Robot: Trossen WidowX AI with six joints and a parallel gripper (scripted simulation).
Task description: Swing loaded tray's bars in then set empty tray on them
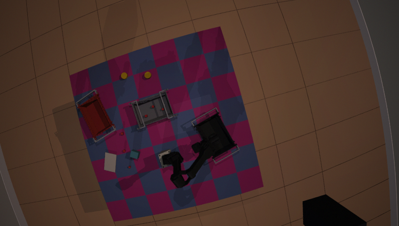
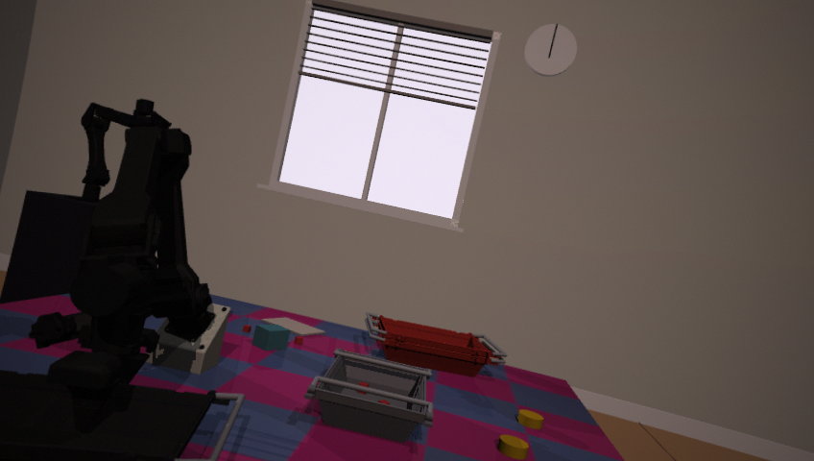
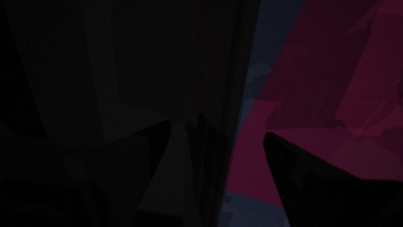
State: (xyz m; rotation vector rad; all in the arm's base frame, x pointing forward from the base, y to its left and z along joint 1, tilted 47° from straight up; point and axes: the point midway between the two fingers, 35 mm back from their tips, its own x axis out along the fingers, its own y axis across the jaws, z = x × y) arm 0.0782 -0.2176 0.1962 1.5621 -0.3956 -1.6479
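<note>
My gripper tip is now 30 mm short of the dark tray, 80 mm to the left of it and 30 mm below it. Round my gripper tip: teal cube (20 mm behind, 540 mm to the left, 10 mm above); white plate (60 mm behind, 770 mm to the left, 10 mm below).
</note>
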